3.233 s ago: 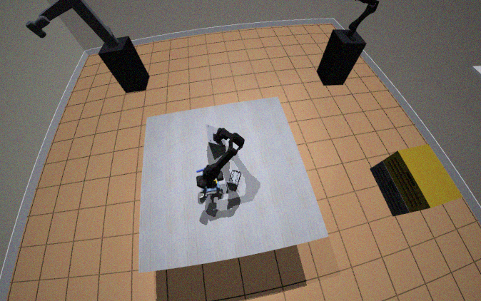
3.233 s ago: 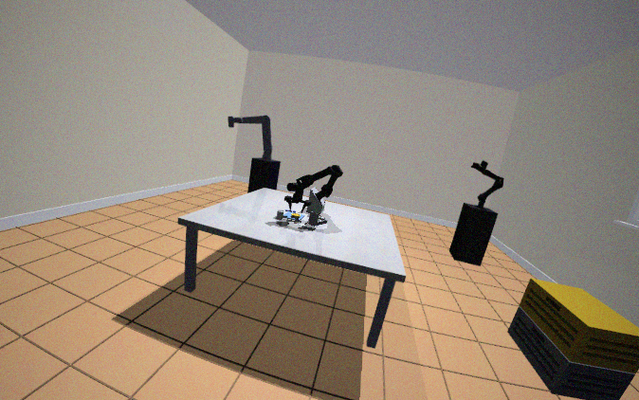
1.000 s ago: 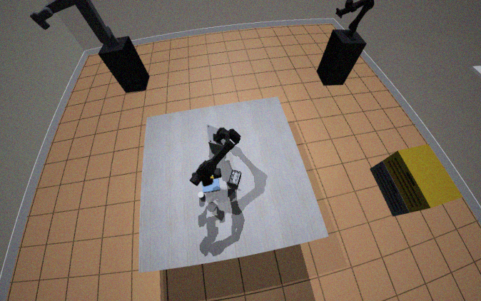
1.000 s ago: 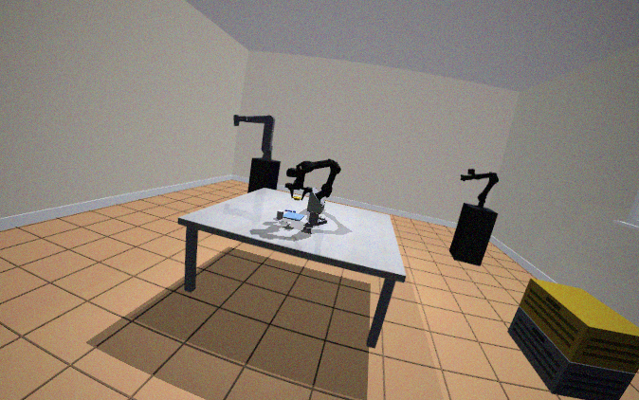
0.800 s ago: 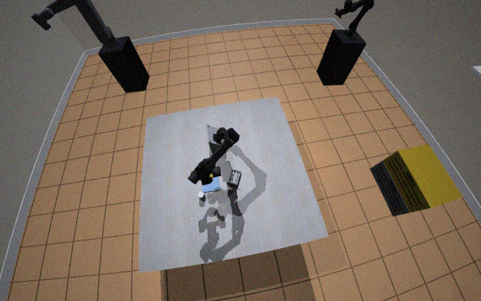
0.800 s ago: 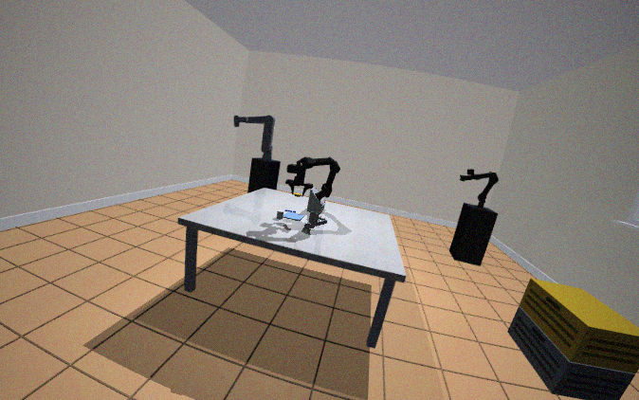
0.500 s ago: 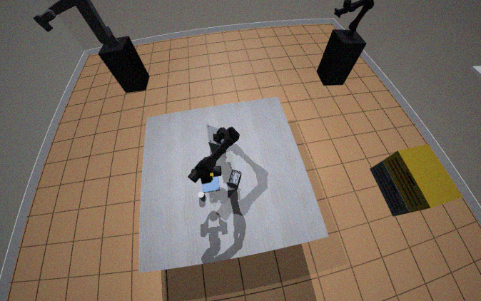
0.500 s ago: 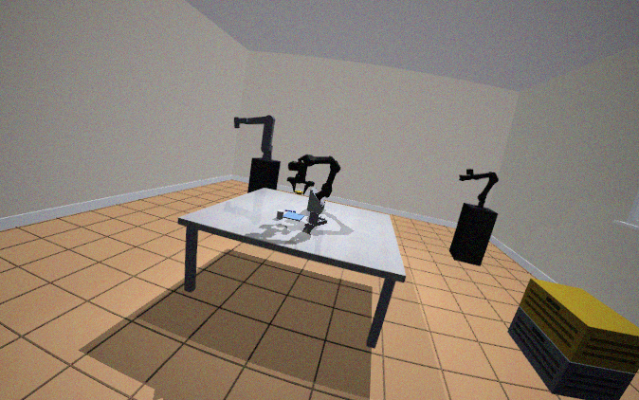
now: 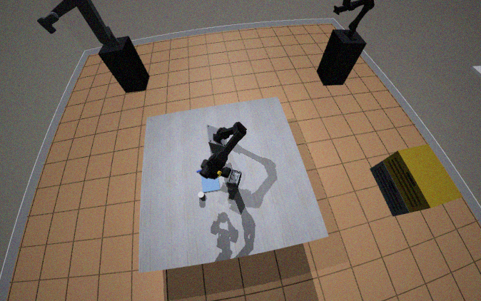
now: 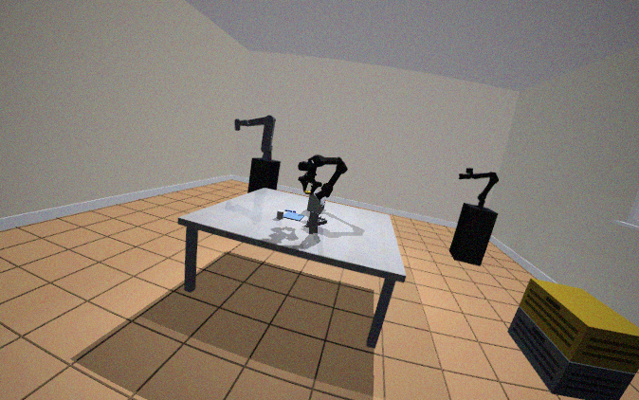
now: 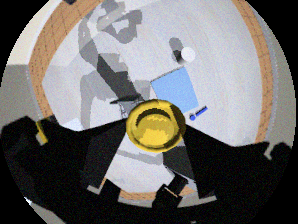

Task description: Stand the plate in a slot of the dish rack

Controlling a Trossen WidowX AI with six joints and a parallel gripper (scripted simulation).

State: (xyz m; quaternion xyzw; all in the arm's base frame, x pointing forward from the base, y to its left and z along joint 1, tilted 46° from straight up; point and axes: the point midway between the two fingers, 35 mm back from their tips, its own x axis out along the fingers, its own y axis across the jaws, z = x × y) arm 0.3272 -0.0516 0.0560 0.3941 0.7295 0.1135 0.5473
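My gripper tip is now 2 cm past the dish rack, 11 cm to the right of it and 17 cm above it. From my gripper tip the other things lie so: light blue square pad (1 cm behind, 8 cm to the right, 19 cm below); then white cup (10 cm ahead, 14 cm to the right, 17 cm below); then yellow plate (1 cm above).
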